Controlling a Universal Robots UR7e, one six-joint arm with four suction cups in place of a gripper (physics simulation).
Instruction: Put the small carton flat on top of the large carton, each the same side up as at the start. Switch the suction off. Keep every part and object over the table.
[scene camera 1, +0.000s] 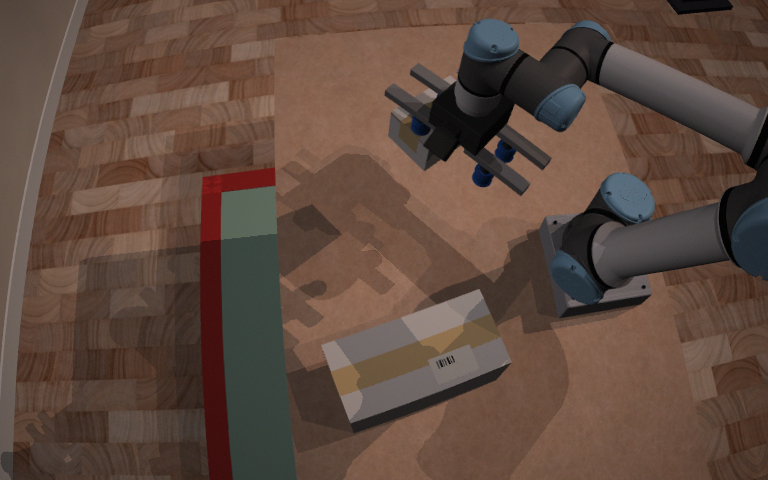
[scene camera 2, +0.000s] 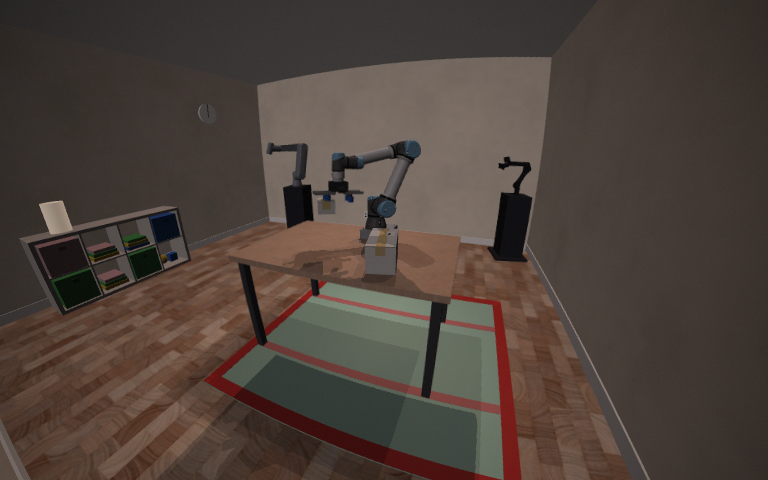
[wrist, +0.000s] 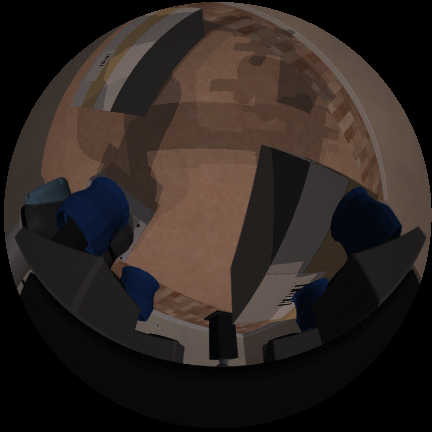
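Where they show: hand at its tool point: (scene camera 2: 338, 201) (wrist: 224, 256); arm's base at its link origin: (scene camera 2: 376, 227).
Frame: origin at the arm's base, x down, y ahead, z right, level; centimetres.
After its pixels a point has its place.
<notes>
The small carton (scene camera 1: 408, 137) @(x -22.8, y 36.1, z 22.5 cm) (scene camera 2: 326, 207) @(x -21.5, y 36.3, z 22.6 cm) (wrist: 310, 212) @(x -25.0, y 32.4, z 19.5 cm), white-grey with tan tape and a barcode label, hangs level under one side of my suction gripper (scene camera 1: 461, 135) @(x -32.6, y 30.3, z 14.1 cm) (scene camera 2: 338, 198) @(x -28.6, y 32.6, z 18.0 cm) (wrist: 227, 257). Two of the blue cups are at its top face; the other two hang free beside it. It is well above the table, with a gap under it in scene view 2. The large carton (scene camera 1: 419, 362) @(x -8.6, y 45.2, z -13.6 cm) (scene camera 2: 380, 263) @(x 0.4, y 60.3, z -13.3 cm) (wrist: 127, 65) @(x -8.6, y 39.2, z -6.1 cm), white with tan tape and a barcode label on top, stands flat on the table, apart from the small carton. The gripper partly hides the small carton in scene view 1.
The brown table (scene camera 1: 623, 396) @(x 6.5, y 3.8, z -32.6 cm) (scene camera 2: 271, 249) @(x 6.5, y 38.9, z 62.2 cm) carries the arm's grey base plate (scene camera 1: 634, 285) @(x 0.0, y -5.7, z -11.4 cm) near one edge. The large carton stands near the opposite edge. A green mat (scene camera 1: 249, 311) (scene camera 2: 453, 356) with a red border lies on the floor. A shelf unit (scene camera 2: 113, 220) stands at the left.
</notes>
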